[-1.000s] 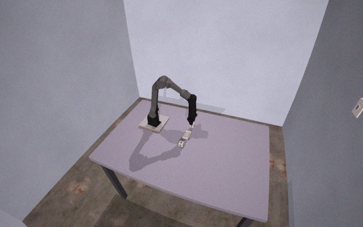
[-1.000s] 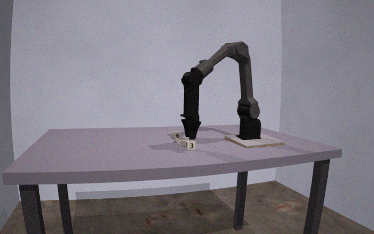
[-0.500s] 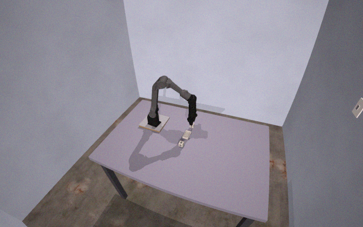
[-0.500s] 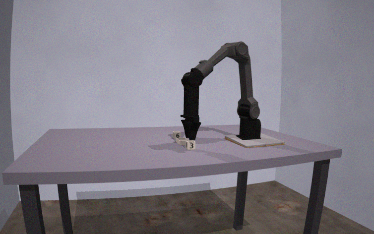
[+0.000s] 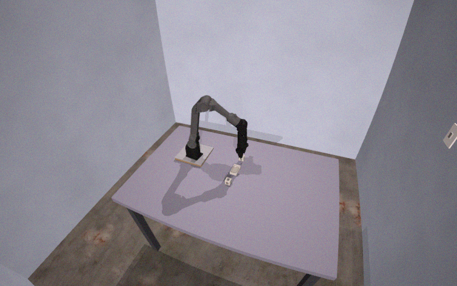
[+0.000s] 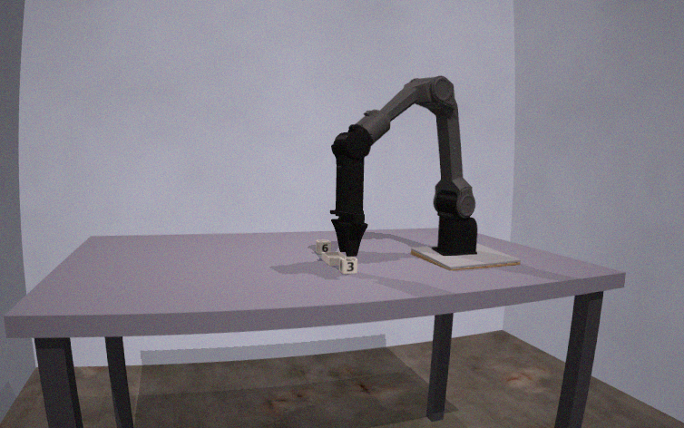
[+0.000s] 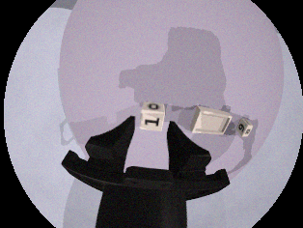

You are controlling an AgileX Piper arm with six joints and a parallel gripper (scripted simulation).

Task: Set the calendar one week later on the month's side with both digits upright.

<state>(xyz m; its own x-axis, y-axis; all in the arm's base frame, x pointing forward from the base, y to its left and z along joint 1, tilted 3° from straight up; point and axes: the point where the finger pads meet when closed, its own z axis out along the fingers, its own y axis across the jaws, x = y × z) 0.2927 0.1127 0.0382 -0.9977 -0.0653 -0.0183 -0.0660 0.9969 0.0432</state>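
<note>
The tray is 1 cm ahead of my hand, 11 cm to the right of it and 4 cm below it. From my hand the other things lie so: cream cube 1 cm ahead, 22 cm to the right, 3 cm below.
</note>
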